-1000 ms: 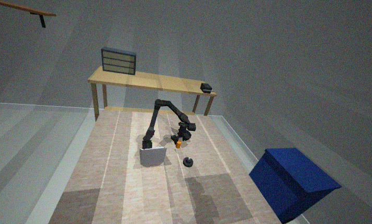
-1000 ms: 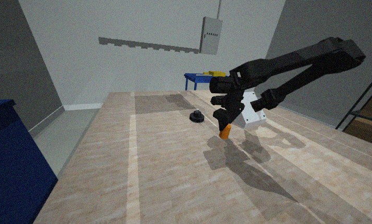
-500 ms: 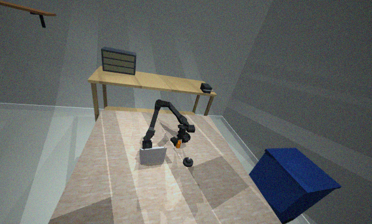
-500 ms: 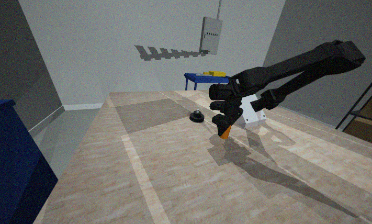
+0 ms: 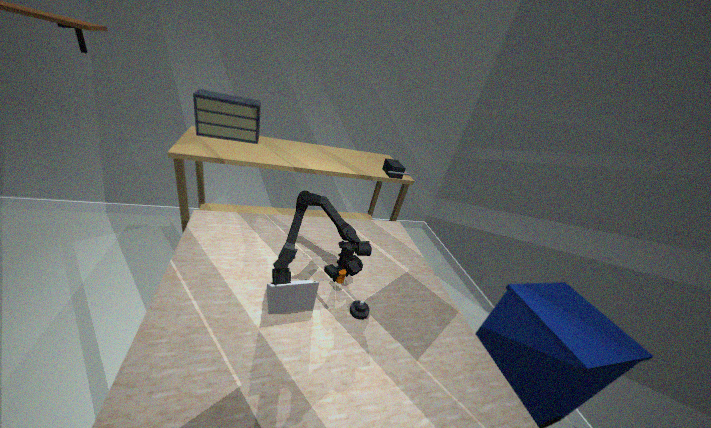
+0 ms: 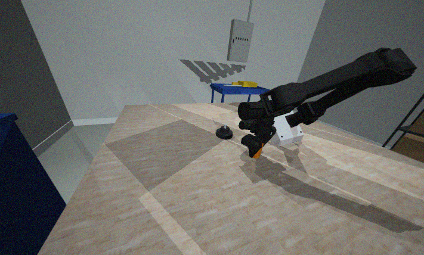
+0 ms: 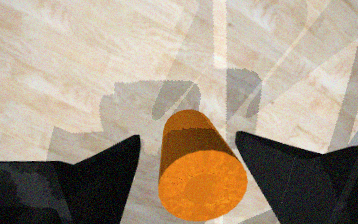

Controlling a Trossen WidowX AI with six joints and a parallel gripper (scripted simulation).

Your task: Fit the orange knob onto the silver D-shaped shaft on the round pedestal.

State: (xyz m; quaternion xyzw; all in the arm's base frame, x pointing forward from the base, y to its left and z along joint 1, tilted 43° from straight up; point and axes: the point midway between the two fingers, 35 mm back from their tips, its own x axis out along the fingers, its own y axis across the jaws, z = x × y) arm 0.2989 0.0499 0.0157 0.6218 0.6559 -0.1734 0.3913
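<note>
Right now my gripper tip is 190 mm to the left of the pedestal, 20 mm below it and 20 mm short of it. Also, from my gripper tip: orange knob 30 mm above.
</note>
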